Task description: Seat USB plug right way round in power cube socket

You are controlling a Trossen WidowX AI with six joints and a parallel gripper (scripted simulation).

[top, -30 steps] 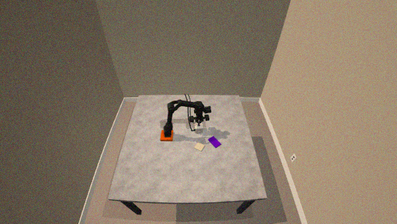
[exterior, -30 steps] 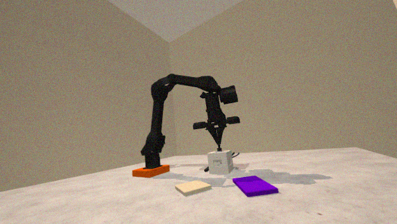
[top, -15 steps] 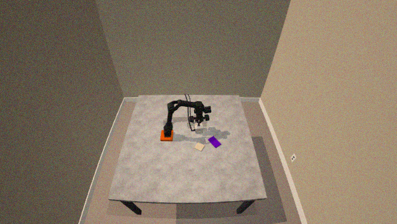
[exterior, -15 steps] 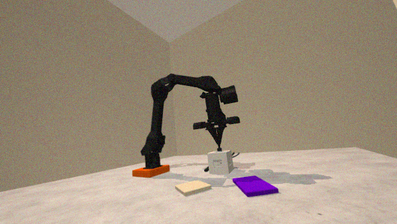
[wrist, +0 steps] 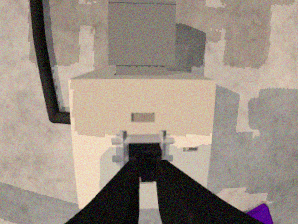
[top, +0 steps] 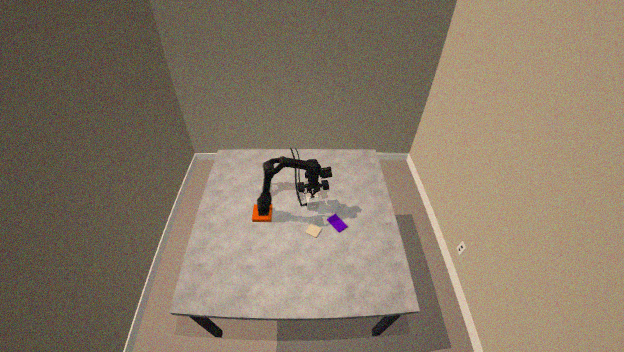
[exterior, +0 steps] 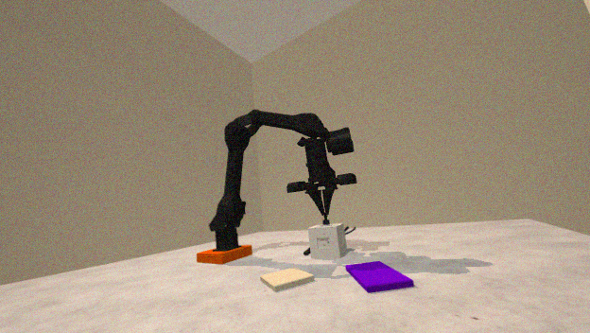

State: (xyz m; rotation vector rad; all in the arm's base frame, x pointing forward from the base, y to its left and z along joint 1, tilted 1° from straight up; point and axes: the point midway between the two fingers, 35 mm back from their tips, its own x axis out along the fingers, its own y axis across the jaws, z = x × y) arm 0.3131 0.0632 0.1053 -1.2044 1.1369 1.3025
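Now: the black USB plug 10 mm below my gripper tip. Round my gripper tip: beige flat tile 210 mm to the right, 100 mm below, 10 mm behind; then purple flat tile 160 mm to the right, 140 mm ahead, 100 mm below.
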